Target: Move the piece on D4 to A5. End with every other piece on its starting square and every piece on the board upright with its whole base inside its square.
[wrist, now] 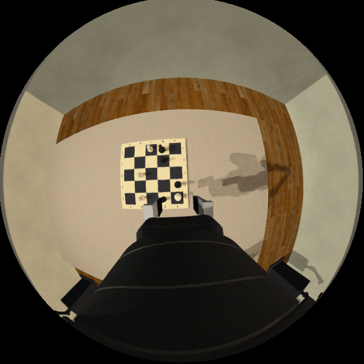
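The board (186, 165) lies below in the wrist view, with column A at the right and row 5 nearest the gripper. A white piece (178, 197) stands on the dark square A5 and looks upright, seen almost from straight above. The square D4 (140, 186) is dark and bears no piece. My gripper (177, 203) is open and empty. It is raised above the near right edge of the board, with its fingers on either side of the A5 piece in the view, well above it.
A black piece (178, 184) stands on A4, and another black piece (163, 199) on B5 beside the left finger. White pieces stand on D5 (142, 198), D3 (141, 174) and C1 (150, 148). Black pieces stand on B1 (161, 148) and B2 (164, 160).
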